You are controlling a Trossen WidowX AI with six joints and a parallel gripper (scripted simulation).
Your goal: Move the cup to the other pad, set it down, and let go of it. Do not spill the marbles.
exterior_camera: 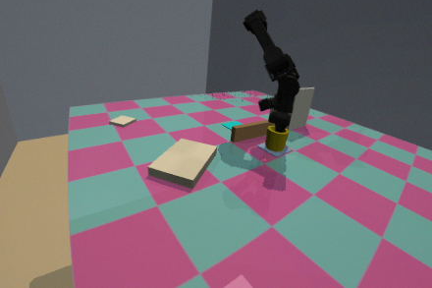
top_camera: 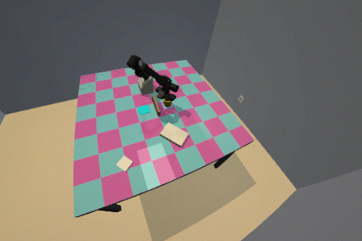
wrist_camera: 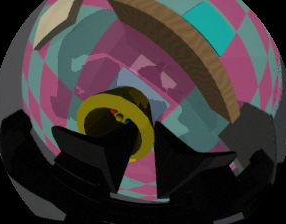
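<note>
My gripper tip is 40 mm short of the red marble, 20 mm to the right of it and 20 mm above it. From my gripper tip the other things lie so: wooden bar: 10 mm ahead, 90 mm to the right, 20 mm below; then blue pad: 30 mm ahead, 10 mm to the left, 50 mm below; then yellow cup: 20 mm ahead, 10 mm to the left.
</note>
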